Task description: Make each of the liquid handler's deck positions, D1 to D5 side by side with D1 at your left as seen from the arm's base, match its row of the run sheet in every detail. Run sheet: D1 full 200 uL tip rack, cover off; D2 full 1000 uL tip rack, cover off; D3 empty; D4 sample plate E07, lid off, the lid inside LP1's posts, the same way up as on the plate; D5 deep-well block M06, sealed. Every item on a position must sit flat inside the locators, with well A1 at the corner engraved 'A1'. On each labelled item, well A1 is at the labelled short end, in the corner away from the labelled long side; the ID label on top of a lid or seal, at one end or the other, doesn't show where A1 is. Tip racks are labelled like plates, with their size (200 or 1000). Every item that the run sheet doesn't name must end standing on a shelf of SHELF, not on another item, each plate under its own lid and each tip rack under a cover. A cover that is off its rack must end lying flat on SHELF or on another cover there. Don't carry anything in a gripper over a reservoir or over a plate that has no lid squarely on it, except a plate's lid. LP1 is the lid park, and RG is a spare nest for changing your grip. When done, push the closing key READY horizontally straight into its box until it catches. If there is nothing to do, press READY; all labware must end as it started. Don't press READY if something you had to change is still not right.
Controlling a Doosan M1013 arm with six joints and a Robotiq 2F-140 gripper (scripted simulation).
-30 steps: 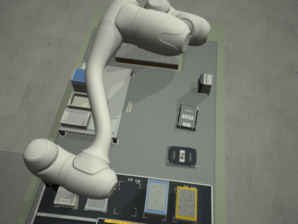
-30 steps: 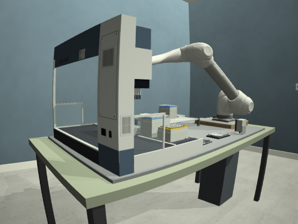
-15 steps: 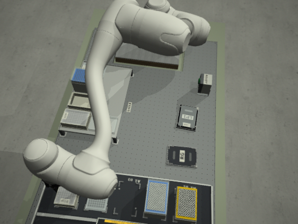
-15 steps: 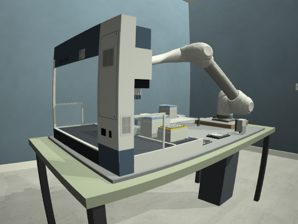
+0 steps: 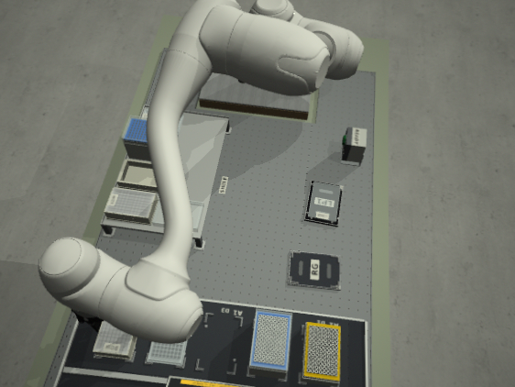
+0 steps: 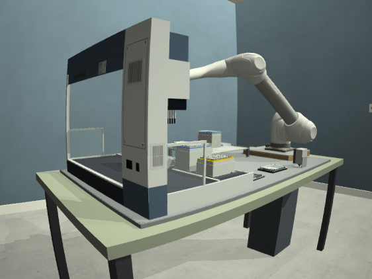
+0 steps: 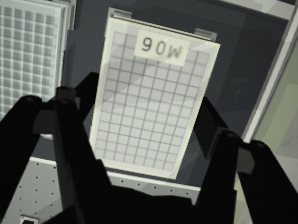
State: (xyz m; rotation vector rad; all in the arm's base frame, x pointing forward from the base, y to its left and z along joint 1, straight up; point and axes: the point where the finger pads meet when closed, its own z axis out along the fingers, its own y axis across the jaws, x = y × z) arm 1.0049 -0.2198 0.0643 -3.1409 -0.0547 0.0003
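Now: hand 2 cm above the deep-well block M06. Also, from my hand: blue-rimmed tip rack (2 cm behind, 37 cm to the left, 3 cm above); beige trough (45 cm behind, 7 cm to the right, 3 cm below); clear sample plate (12 cm to the left, 3 cm below).
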